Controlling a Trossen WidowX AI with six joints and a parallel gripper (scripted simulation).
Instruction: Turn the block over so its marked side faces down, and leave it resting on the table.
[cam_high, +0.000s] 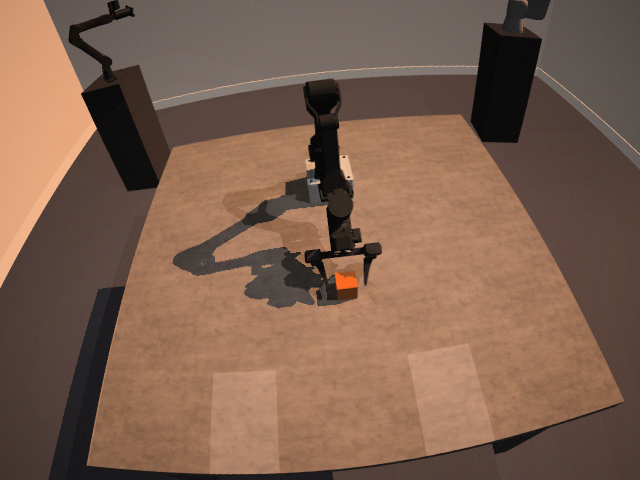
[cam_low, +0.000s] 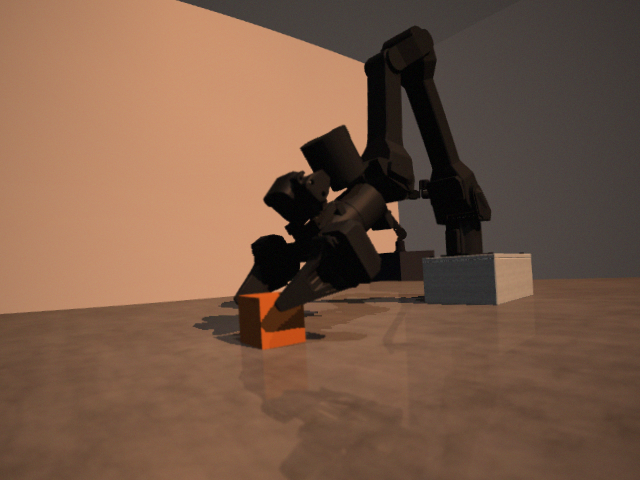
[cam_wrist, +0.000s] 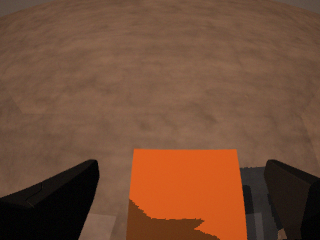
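The orange block lies 30 mm behind my gripper tip and 20 mm below it.
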